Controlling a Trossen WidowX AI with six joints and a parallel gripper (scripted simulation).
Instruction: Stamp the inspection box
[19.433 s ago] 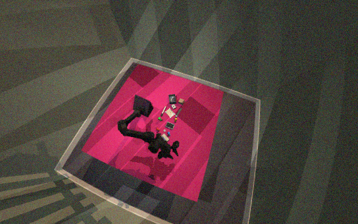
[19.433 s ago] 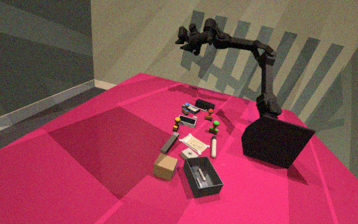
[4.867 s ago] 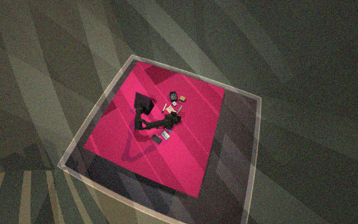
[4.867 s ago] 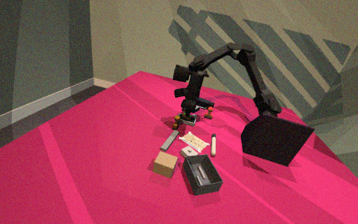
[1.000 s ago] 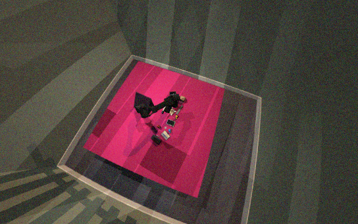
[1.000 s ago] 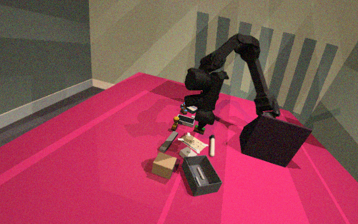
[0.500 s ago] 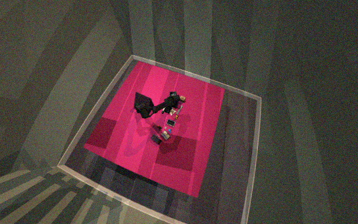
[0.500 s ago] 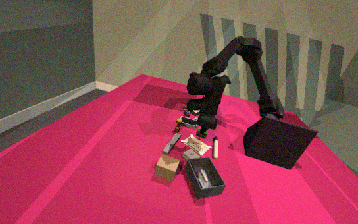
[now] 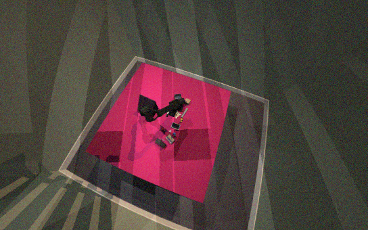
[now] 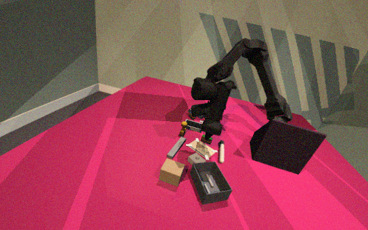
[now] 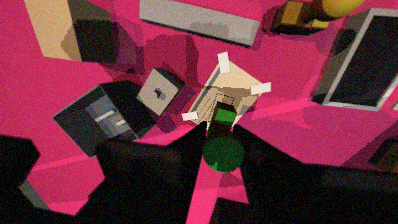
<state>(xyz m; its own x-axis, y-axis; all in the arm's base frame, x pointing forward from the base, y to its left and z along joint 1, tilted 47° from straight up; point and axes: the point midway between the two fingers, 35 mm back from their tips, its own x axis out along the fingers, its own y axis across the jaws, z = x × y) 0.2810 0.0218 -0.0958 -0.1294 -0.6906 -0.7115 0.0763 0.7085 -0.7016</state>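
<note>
Right now the white card is 1 cm ahead of my gripper tip and 6 cm below it. From my gripper tip the other things lie so: grey block 2 cm ahead, 8 cm to the left, 4 cm below; white cylinder 8 cm behind, 3 cm to the right, 5 cm below; green-topped stamp right at my gripper tip.
</note>
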